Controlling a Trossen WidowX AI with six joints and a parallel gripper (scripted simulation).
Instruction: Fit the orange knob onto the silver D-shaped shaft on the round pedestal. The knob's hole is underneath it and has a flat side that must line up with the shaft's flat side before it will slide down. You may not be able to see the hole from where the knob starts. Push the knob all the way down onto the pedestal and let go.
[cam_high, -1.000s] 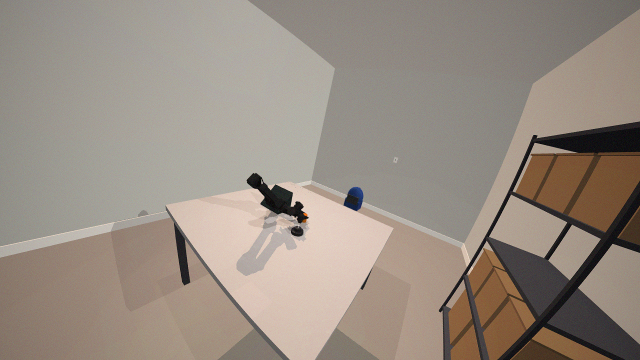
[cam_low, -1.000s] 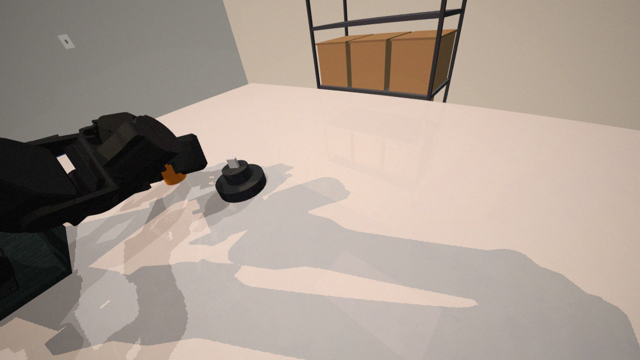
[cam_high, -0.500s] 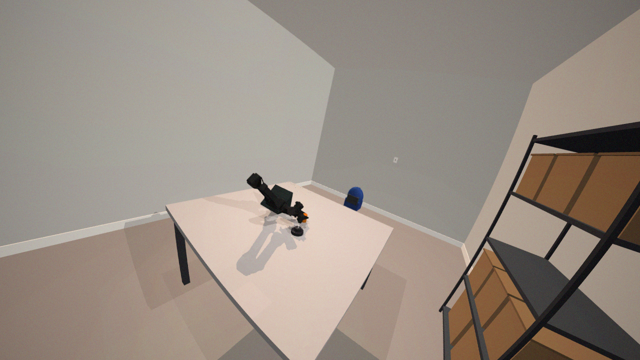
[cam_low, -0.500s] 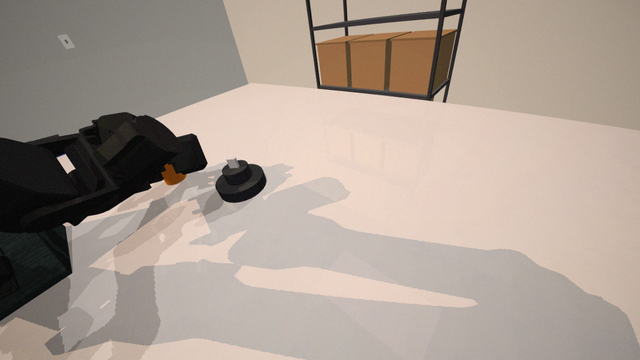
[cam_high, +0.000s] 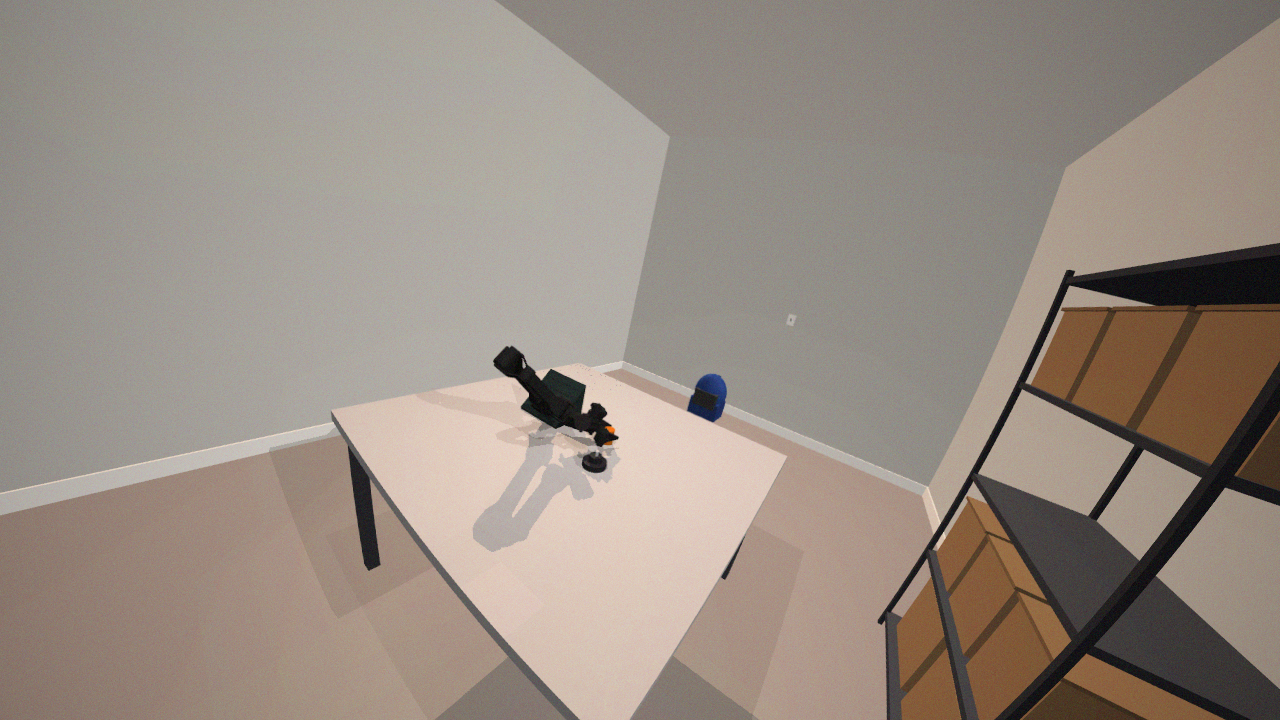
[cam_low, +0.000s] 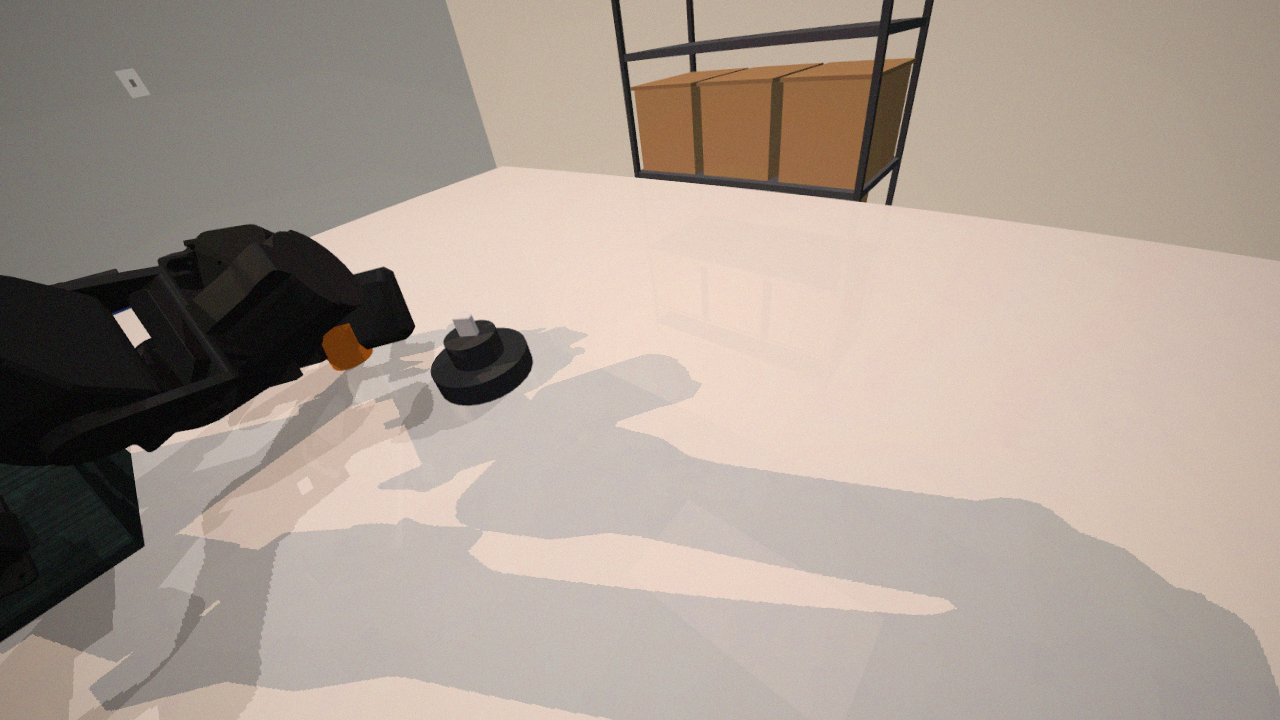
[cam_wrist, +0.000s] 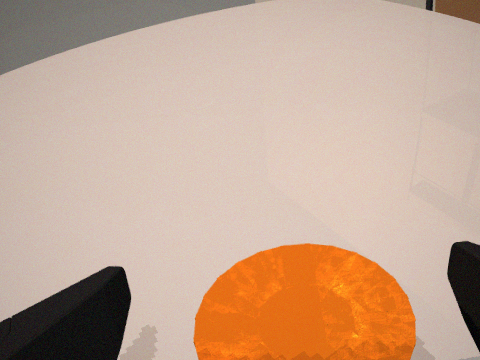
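My gripper tip is 20 mm to the left of the orange knob and 10 mm past it. Also, from my gripper tip: round black pedestal (170 mm to the right, 70 mm ahead, 20 mm below).
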